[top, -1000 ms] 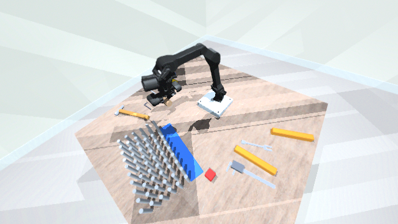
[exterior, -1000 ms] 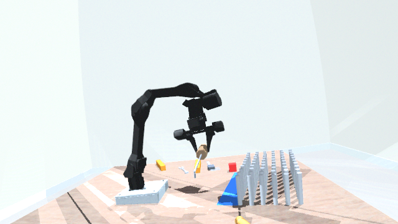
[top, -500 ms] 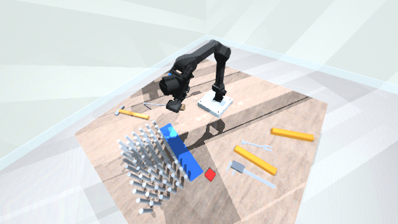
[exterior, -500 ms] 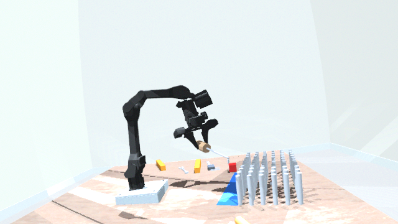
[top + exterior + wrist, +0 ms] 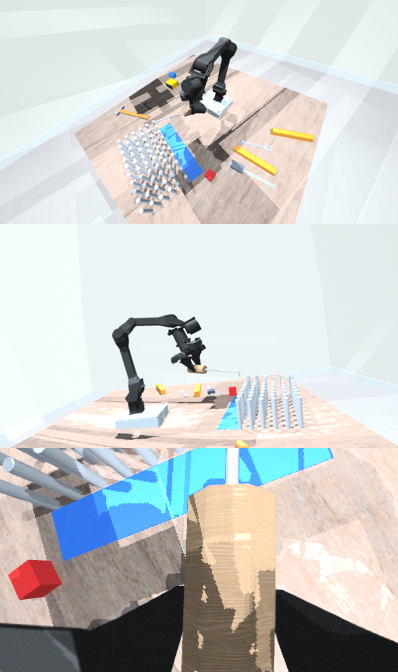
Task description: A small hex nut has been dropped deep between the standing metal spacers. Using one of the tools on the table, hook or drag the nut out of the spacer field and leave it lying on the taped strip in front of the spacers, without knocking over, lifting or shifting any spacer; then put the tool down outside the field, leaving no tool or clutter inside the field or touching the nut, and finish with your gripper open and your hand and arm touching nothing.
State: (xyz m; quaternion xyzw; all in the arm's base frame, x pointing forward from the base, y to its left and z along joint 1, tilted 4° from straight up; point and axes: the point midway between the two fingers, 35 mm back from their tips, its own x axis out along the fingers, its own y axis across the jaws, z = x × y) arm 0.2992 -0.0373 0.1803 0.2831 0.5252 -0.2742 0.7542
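Right now my gripper tip is 200 mm above the blue taped strip, 150 mm short of it and 30 mm to the left of it. From my gripper tip the other things lie so: red cube 210 mm to the left, 200 mm ahead, 180 mm below; wrench 370 mm to the left, 200 mm below, 80 mm behind; hex nut 290 mm ahead, 190 mm below, 90 mm to the right.
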